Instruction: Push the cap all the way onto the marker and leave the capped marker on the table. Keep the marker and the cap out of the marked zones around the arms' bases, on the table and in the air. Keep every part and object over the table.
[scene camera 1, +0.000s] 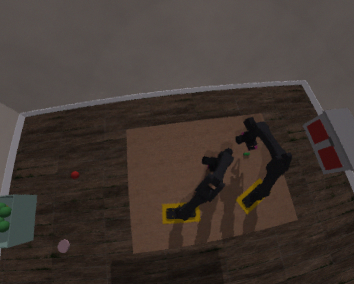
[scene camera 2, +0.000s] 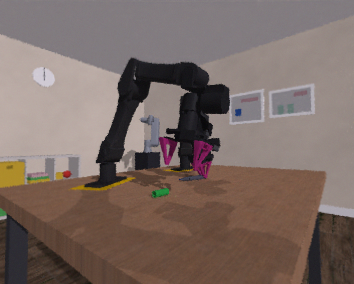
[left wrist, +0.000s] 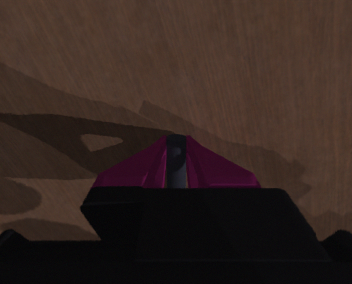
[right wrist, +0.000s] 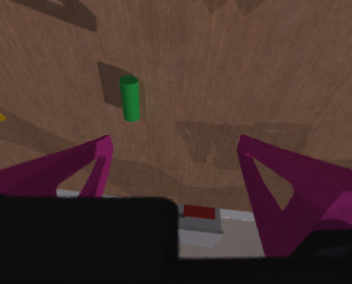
Labels:
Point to my left gripper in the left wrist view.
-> At 176, 141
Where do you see a dark marker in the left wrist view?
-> At 176, 143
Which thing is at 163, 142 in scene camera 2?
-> My right gripper.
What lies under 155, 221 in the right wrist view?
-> My right gripper.

